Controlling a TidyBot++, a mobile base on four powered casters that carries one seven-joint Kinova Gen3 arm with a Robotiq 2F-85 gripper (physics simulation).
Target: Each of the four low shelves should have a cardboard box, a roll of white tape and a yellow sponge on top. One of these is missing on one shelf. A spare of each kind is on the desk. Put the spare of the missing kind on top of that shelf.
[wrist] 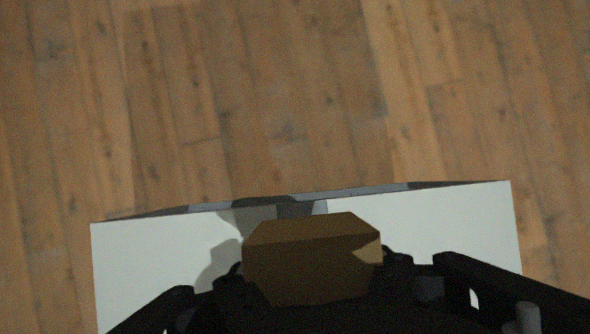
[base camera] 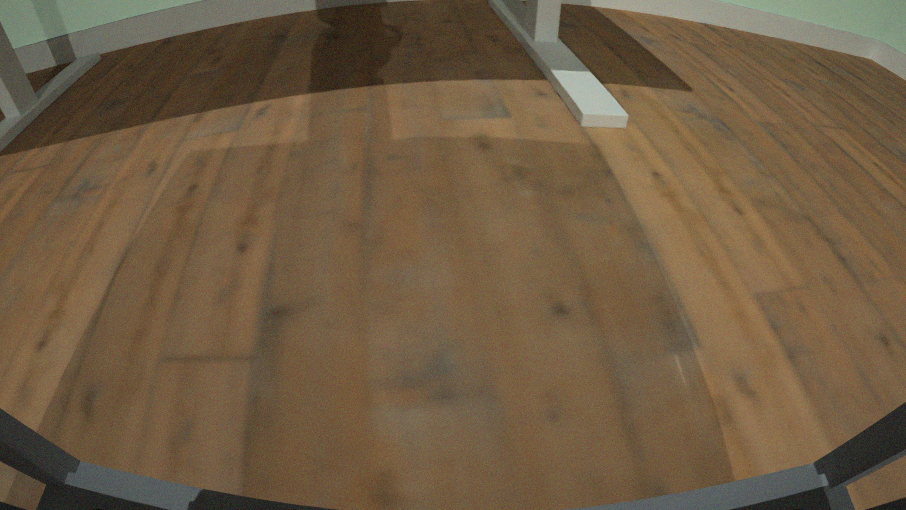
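Places are measured from the arm's base along level axes (x ahead, y left, z up), in centimetres.
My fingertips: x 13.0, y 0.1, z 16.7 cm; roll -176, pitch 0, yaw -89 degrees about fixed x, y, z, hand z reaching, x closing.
Note:
Behind a point stands the place of what it marks.
A brown cardboard box (wrist: pixel 305 272) @[x 14.2, y 0.5, z 22.5 cm] is at the bottom middle of the wrist view. My gripper (wrist: pixel 310 261) @[x 13.0, y 0.1, z 16.7 cm] is shut on it, with one black finger on each side. The box is held above the white top of my own base (wrist: pixel 425 220) @[x 11.5, y -14.3, z -1.4 cm]. My gripper does not show in the base camera view. No low shelf top, tape roll or sponge shows in either view. The desk top does not show either; in the base camera view, a grey-white foot (base camera: pixel 592 98) with an upright leg stands at the top right, and a similar foot (base camera: pixel 53 88) is at the top left.
Wooden floor (base camera: pixel 443 253) @[x 44.2, y 0.4, z -39.7 cm] (wrist: pixel 300 100) @[x 37.8, y -3.1, z -39.7 cm] spreads ahead of my base. A green wall (base camera: pixel 843 19) @[x 164.9, y -157.5, z -26.3 cm] with a pale baseboard (base camera: pixel 748 26) @[x 157.4, y -106.7, z -37.6 cm] runs behind the feet. A dark shadow lies on the floor between the feet. Dark and grey edges of my base frame the bottom of the base camera view.

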